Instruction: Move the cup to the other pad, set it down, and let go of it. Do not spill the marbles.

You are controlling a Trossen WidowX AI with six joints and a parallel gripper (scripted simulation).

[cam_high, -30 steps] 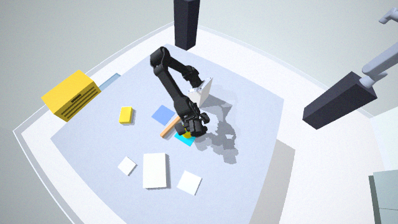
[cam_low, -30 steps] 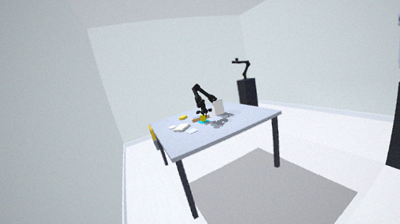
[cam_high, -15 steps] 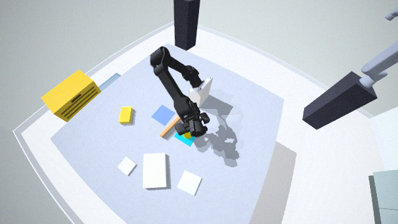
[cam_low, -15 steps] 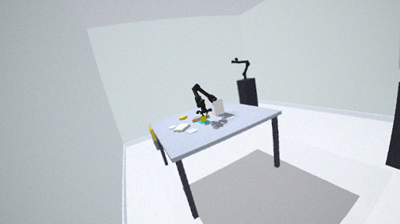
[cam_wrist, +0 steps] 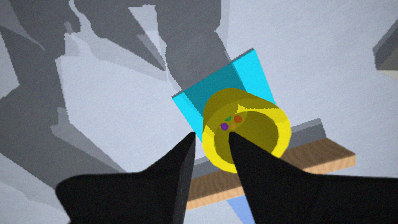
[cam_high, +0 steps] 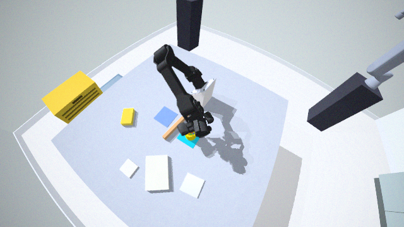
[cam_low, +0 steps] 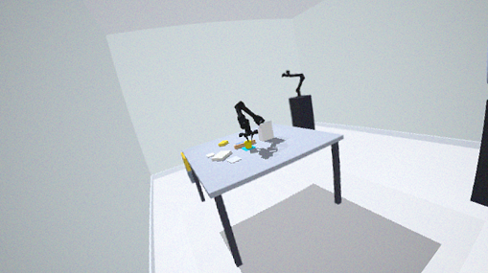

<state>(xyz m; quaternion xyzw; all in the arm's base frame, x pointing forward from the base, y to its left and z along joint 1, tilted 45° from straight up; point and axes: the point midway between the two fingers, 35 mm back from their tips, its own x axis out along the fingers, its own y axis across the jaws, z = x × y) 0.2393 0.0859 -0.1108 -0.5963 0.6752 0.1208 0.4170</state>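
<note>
Right now the yellow cup is 2 cm ahead of my gripper tip, 1 cm to the right of it and 3 cm below it. The rest, counted from my gripper tip: wooden bar (2 cm ahead, 12 cm to the right, 6 cm below); then cyan pad (3 cm ahead, 1 cm to the right, 7 cm below).
</note>
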